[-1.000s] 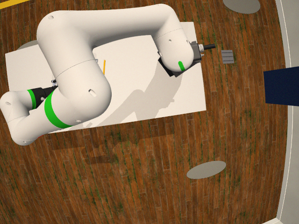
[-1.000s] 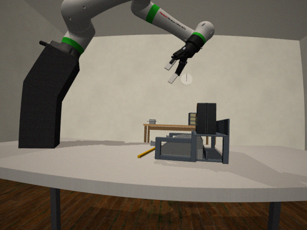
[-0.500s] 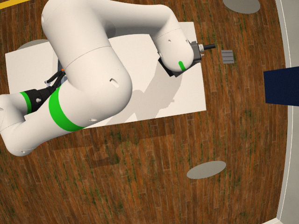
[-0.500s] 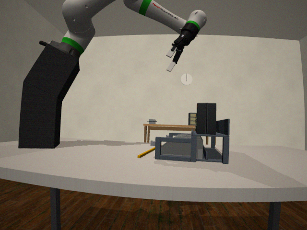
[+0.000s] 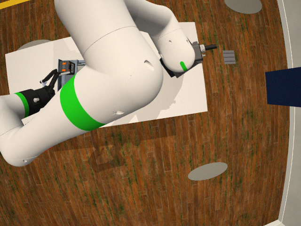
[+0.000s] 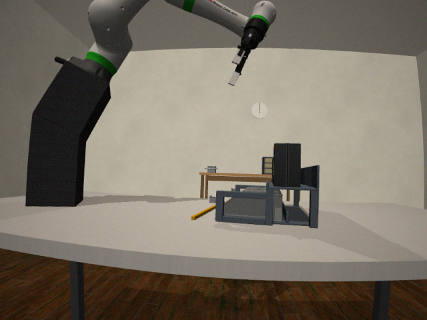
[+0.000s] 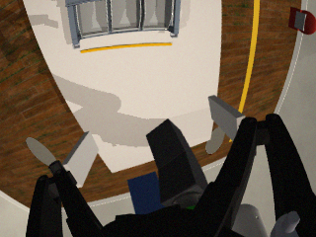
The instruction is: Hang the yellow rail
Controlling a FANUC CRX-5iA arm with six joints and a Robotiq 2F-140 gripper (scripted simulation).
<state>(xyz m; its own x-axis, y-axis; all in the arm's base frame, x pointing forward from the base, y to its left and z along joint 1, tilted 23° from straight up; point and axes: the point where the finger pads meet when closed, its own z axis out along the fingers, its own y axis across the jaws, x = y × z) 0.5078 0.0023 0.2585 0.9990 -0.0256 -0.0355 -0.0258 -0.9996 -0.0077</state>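
My gripper is now 7 cm past the yellow rail, 3 cm to the left of it and 53 cm above it. Also, from my hand: black box 14 cm ahead, 20 cm to the right, 37 cm below.
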